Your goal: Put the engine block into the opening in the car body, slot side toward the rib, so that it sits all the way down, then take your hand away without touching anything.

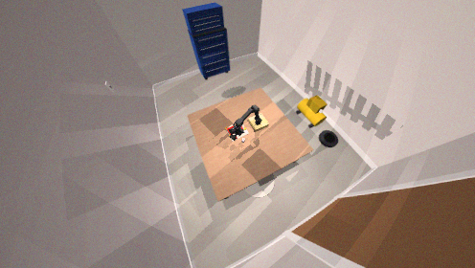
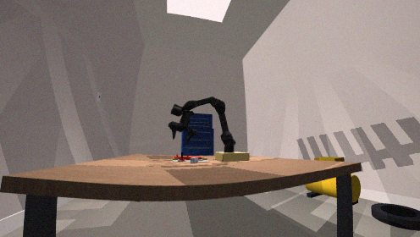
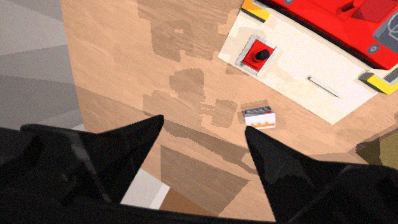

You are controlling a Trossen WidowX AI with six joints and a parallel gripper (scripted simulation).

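Right now the grey engine block is 10 cm behind my gripper tip and 12 cm below it. Round my gripper tip: grey base plate (8 cm behind, 18 cm to the right, 12 cm below).
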